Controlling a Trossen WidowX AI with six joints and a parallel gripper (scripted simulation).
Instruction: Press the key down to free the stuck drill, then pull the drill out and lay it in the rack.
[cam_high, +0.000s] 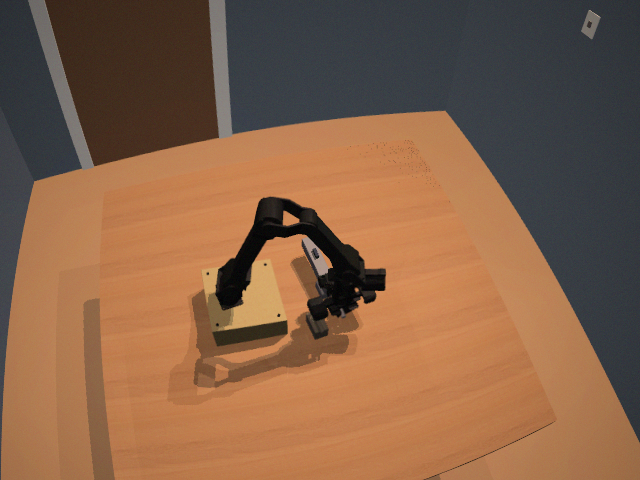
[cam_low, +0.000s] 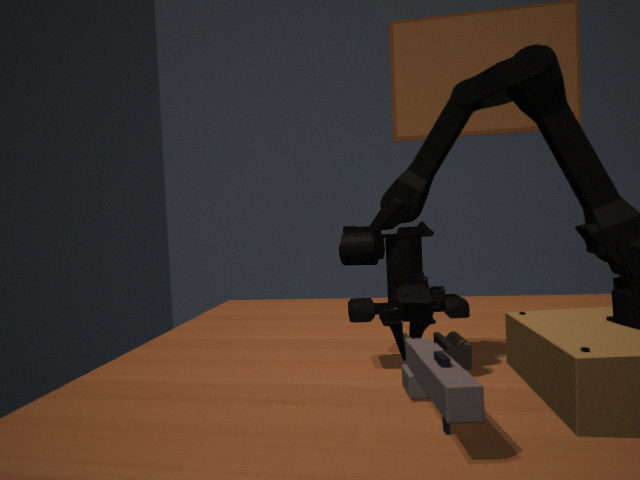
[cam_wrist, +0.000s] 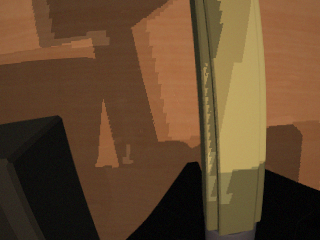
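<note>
The drill lies 4 cm to the left of my gripper tip and 4 cm above it. The rest, counted from my gripper tip: rack: 8 cm behind, 1 cm above; dark key: 19 cm to the left, 4 cm above, 1 cm ahead; grey housing: 16 cm to the left, 4 cm above, 1 cm ahead.
</note>
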